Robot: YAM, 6 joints.
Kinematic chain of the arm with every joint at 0, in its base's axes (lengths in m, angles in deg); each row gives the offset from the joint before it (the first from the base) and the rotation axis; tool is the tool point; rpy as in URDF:
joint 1: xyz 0 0 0.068 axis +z
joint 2: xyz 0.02 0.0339 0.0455 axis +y
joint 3: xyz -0.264 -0.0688 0 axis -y
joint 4: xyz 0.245 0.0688 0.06 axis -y
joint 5: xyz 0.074 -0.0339 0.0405 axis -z
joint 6: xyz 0.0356 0 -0.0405 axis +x
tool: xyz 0 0 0 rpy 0 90 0
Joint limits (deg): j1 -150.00..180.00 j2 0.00..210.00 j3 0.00..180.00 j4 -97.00..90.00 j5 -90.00..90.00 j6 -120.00..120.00
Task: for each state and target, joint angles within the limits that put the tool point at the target. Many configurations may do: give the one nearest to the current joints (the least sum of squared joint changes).
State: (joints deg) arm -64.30 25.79 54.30 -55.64 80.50 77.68
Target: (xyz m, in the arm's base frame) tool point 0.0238 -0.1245 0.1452
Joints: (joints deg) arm -63.78 59.79 19.85 -44.25 70.96 77.68
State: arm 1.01 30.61 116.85 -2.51 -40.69 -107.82
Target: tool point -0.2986 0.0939 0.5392
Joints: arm -12.98 19.30 114.51 -4.67 -43.34 -107.82
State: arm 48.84 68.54 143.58 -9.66 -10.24 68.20
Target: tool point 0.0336 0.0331 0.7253
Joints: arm 41.45 80.37 150.07 -2.54 -4.13 68.20
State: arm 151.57 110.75 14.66 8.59 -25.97 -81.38
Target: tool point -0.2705 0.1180 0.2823
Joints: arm 153.27 74.00 45.23 18.03 -27.22 -81.38
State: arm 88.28 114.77 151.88 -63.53 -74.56 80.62
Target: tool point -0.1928 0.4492 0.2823
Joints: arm 109.22 135.98 136.56 -67.16 -73.61 80.62
